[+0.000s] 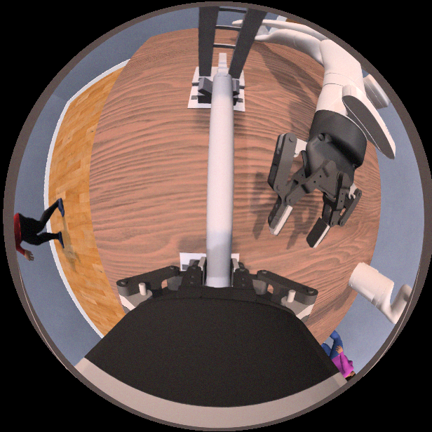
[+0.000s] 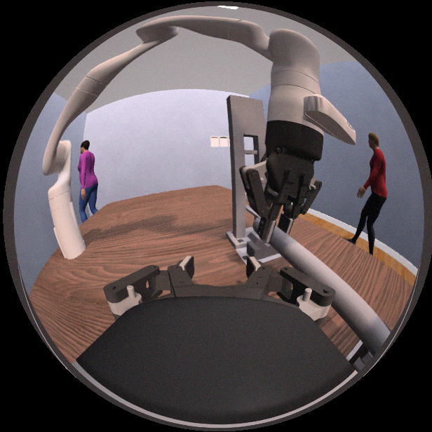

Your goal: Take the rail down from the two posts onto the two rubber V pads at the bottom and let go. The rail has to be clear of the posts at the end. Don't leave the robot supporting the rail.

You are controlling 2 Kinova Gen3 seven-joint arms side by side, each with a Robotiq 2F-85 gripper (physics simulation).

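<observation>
The pale grey rail [image 1: 220,165] [image 2: 325,280] runs lengthwise, low over the table. My left gripper [image 1: 218,265] [image 2: 271,238] is shut on the rail near one end, beside a grey post [image 2: 238,165]. The rail's far end lies in line with a dark V pad [image 1: 204,89] at the foot of the other slotted post [image 1: 207,42]; whether it touches is unclear. A grey pad [image 2: 259,246] shows below the left gripper, and part of the far pad [image 2: 363,358] shows under the rail. My right gripper [image 1: 292,238] [image 2: 219,264] is open and empty, off to the rail's side.
White base plates [image 1: 192,104] [image 1: 185,261] lie under the posts. The right arm [image 1: 342,75] reaches in beside the rail. A white arm base [image 2: 70,230] [image 1: 372,285] stands at the table's side. Two people [image 2: 376,175] [image 2: 87,172] stand beyond the wooden table [image 2: 150,220].
</observation>
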